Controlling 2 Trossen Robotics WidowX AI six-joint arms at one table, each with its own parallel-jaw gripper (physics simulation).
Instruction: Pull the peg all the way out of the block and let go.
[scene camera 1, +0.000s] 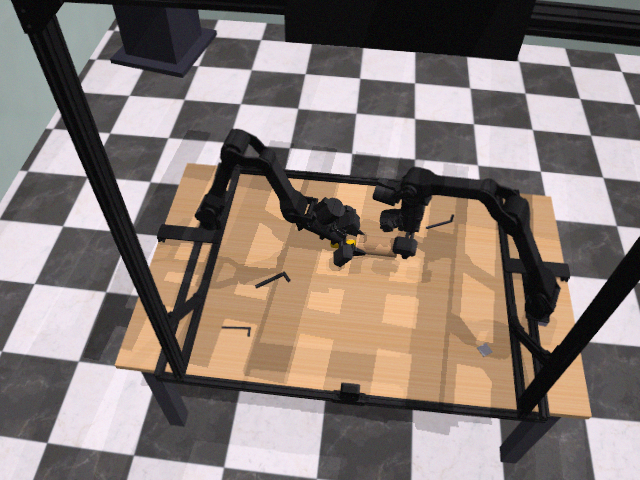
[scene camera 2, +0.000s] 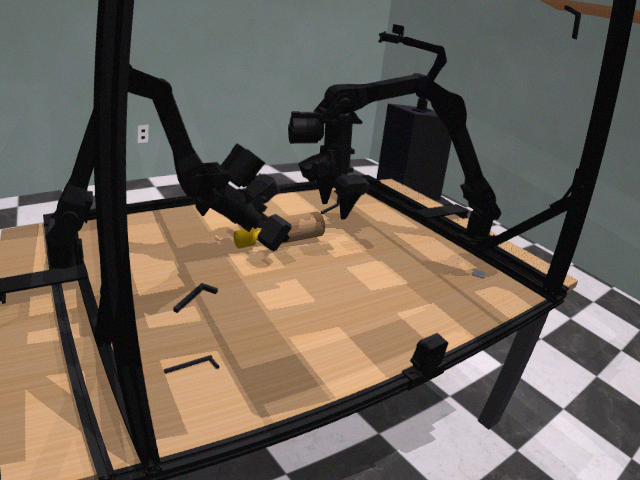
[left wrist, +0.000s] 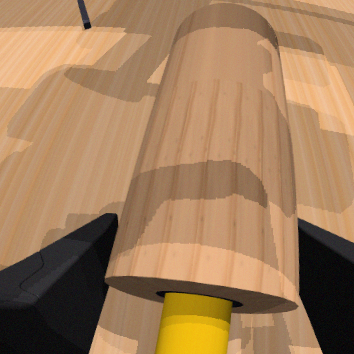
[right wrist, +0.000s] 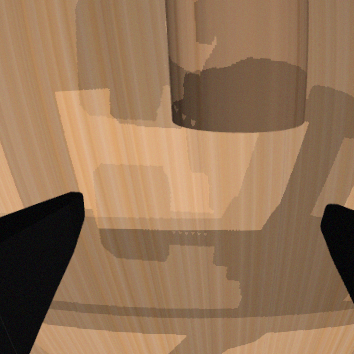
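A wooden cylinder block is held lying level a little above the wooden table. A yellow peg sticks out of its near end in the left wrist view, its inner part still in the hole. My left gripper is shut on the block near the peg end. My right gripper is open and empty, just off the block's far end and a little above it.
Three black L-shaped keys lie on the table: one left of centre, one at the front left, one behind the right gripper. A small grey chip lies at the right. A black frame rail edges the table.
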